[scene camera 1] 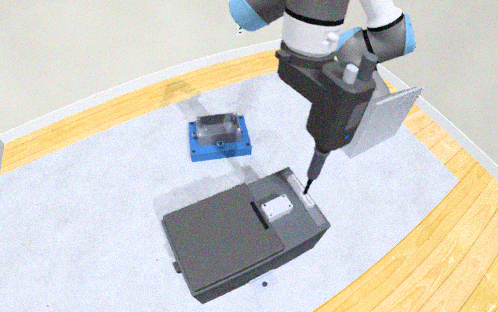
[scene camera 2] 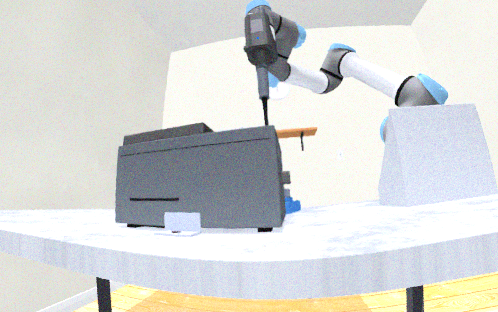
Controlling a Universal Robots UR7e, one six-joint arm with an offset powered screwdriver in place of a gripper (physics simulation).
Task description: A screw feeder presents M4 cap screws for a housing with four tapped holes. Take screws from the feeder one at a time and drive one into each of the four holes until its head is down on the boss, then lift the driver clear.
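The dark grey screw feeder [scene camera 1: 220,235] [scene camera 2: 200,175] stands on the table. A pale rail [scene camera 1: 308,200] lies along one end of its top, beside a white block [scene camera 1: 277,206] with small dark holes. The grey open-topped housing [scene camera 1: 218,131] sits on a blue fixture [scene camera 1: 220,151] [scene camera 2: 291,205] behind the feeder; its tapped holes are too small to make out. My screwdriver [scene camera 1: 305,193] [scene camera 2: 266,123] points down, its bit tip at the rail in scene camera 1. The feeder's top edge hides the very tip in scene camera 2. Whether a screw is on the bit cannot be told.
A light grey pedestal [scene camera 1: 387,122] [scene camera 2: 435,155] bears the arm at the right. A small white bracket [scene camera 2: 182,220] stands at the feeder's near side in scene camera 2. The feeder's raised dark lid [scene camera 1: 220,220] [scene camera 2: 167,133] is beside the white block. The table's front edge [scene camera 2: 250,275] is curved.
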